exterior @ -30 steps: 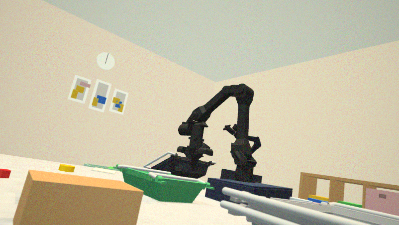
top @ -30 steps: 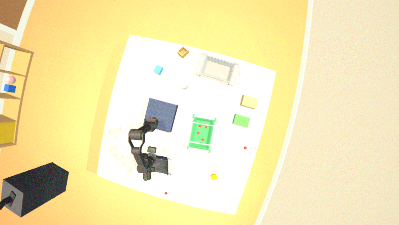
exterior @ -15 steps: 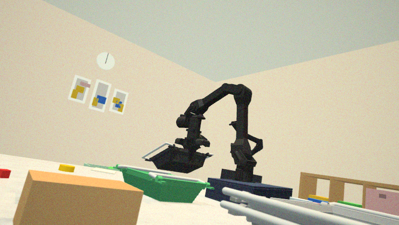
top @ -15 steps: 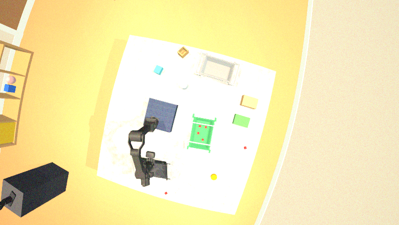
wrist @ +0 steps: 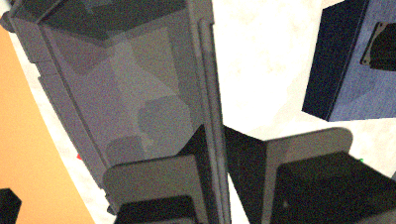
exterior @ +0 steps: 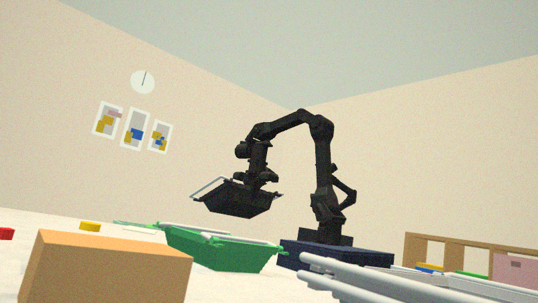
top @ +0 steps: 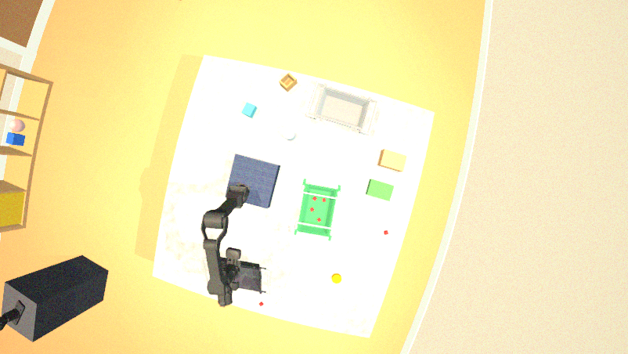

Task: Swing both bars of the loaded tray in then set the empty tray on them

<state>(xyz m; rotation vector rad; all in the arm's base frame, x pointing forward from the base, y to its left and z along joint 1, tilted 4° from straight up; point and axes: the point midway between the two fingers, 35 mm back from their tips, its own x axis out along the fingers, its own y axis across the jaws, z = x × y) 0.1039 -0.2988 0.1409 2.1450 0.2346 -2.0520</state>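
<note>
Now: the black tray 20 mm ahead of my gripper tip and 70 mm to the right of it. From my gripper tip the other things lie so: red bit (630 mm ahead, 350 mm to the left, 160 mm below); then yellow disc (480 mm ahead, 30 mm to the left, 160 mm below); then cyan cube (240 mm behind, 680 mm to the left, 150 mm below).
</note>
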